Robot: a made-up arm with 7 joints. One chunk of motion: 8 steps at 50 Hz.
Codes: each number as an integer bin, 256 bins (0 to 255) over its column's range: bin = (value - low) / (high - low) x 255, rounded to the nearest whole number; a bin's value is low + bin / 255 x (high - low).
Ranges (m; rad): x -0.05..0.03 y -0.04..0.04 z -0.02..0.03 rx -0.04..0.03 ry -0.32..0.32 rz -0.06..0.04
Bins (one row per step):
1: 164 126 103 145 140 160
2: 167 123 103 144 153 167
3: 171 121 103 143 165 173
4: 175 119 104 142 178 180
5: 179 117 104 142 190 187
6: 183 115 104 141 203 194
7: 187 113 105 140 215 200
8: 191 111 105 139 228 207
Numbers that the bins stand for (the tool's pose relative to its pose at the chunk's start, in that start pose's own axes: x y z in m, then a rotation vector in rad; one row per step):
1: 0.0015 -0.0005 0.0002 -0.0002 0.0314 0.0027
2: 0.0024 -0.0014 0.0002 -0.0005 0.0640 0.0055
3: 0.0036 -0.0020 0.0002 -0.0007 0.0941 0.0078
4: 0.0049 -0.0027 0.0004 -0.0010 0.1267 0.0106
5: 0.0062 -0.0033 0.0004 -0.0010 0.1569 0.0133
6: 0.0074 -0.0039 0.0004 -0.0013 0.1895 0.0161
7: 0.0087 -0.0045 0.0006 -0.0016 0.2196 0.0184
8: 0.0099 -0.0052 0.0006 -0.0018 0.2522 0.0212

